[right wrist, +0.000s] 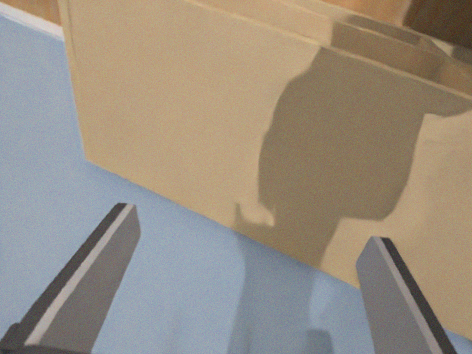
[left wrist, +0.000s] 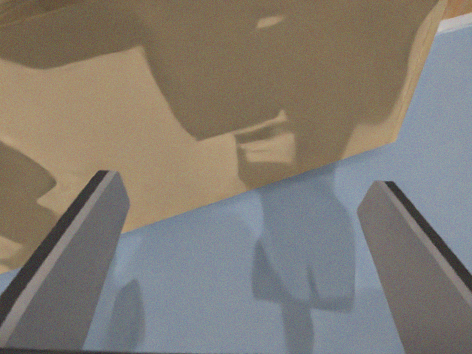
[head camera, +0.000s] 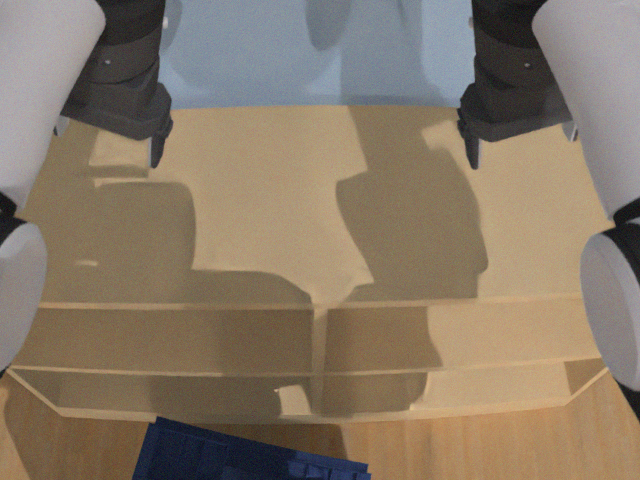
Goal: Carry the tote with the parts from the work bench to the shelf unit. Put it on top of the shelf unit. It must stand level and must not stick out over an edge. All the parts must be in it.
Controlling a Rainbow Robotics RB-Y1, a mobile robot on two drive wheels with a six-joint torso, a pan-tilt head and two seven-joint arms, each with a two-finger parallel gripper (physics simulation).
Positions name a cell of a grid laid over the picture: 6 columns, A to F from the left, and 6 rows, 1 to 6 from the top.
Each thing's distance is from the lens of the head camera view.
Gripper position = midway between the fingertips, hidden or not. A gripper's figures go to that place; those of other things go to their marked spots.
my left gripper (head camera: B2): 61 cm
my right gripper (head camera: E2): 60 cm
tan shelf unit (head camera: C4): 80 cm
